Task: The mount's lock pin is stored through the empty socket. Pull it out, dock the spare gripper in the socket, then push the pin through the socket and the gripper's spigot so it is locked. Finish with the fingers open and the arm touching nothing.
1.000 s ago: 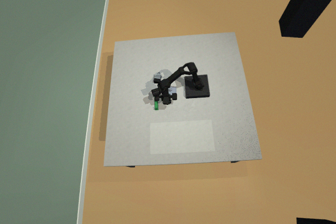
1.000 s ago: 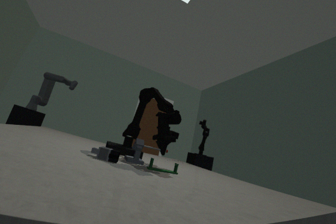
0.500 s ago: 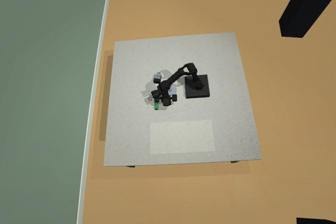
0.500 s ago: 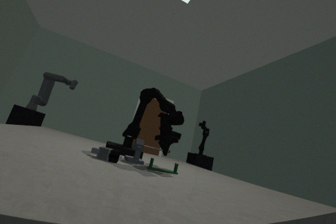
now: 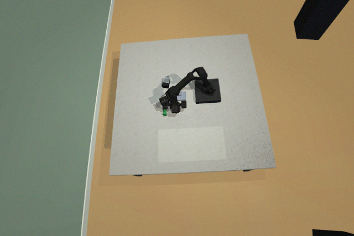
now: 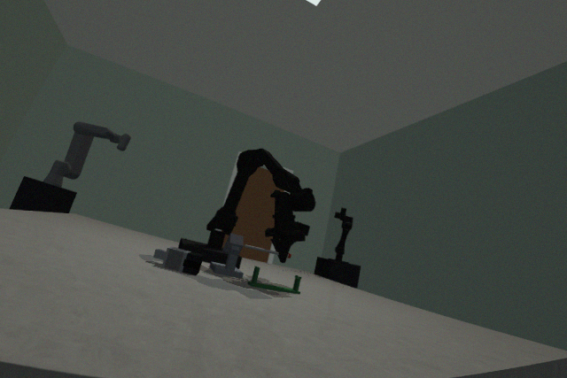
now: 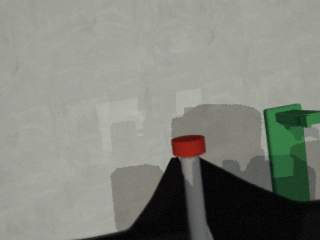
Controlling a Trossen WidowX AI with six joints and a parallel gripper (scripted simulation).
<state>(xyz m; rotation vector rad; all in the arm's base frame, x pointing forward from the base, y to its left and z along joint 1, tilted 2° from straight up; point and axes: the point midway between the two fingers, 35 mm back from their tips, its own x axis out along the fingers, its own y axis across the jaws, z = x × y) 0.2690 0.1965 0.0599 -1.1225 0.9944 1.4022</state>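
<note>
The green rack lies 11 cm ahead of my gripper tip, 4 cm to the right of it and 4 cm below it. The rest, counted from my gripper tip: spare gripper (29 cm to the right, 12 cm ahead, 4 cm below); then grey mount socket (16 cm to the right, 1 cm below, 1 cm ahead).
</note>
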